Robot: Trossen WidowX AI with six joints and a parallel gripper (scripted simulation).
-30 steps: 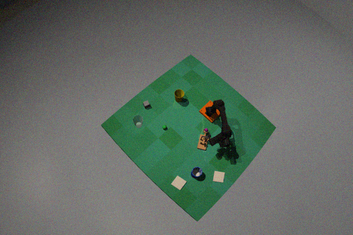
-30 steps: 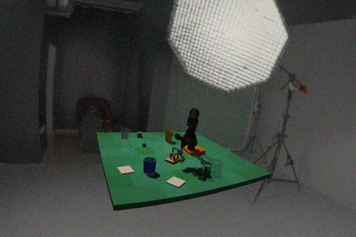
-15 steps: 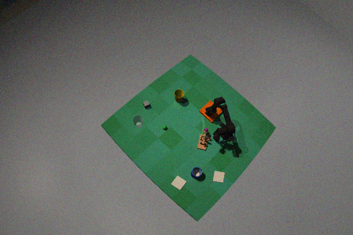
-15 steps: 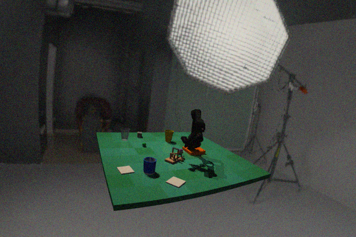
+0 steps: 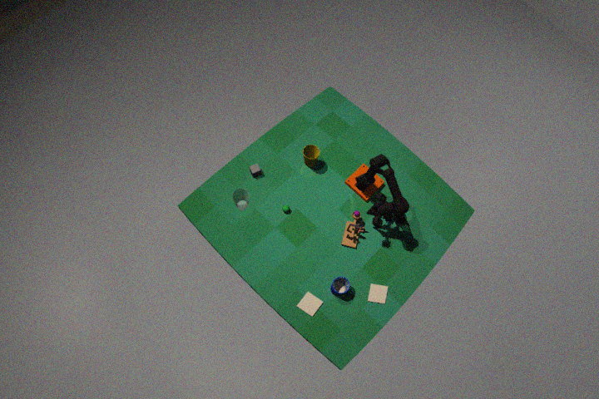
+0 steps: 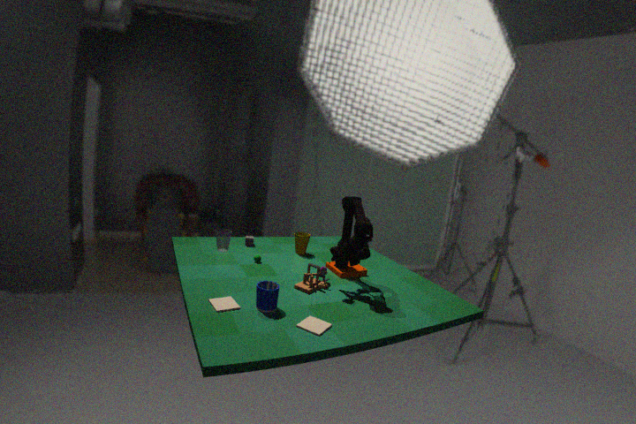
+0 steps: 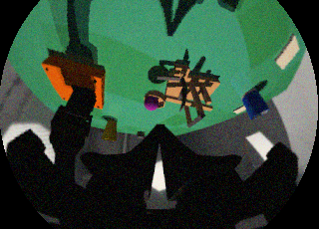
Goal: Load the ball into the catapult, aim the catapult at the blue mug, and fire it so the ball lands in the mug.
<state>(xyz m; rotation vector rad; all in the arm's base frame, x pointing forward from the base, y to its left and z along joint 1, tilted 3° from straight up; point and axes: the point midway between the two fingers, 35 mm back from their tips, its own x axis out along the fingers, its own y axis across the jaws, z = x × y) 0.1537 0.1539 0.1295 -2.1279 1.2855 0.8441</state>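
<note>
My gripper tip is now 60 mm above the purple ball, 50 mm to the left of it and 10 mm short of it. Also, from my gripper tip: yellow cup: 460 mm to the right, 100 mm behind, 90 mm below; blue mug: 390 mm ahead, 130 mm to the left, 100 mm below; green ball: 360 mm to the right, 220 mm ahead, 110 mm below.
</note>
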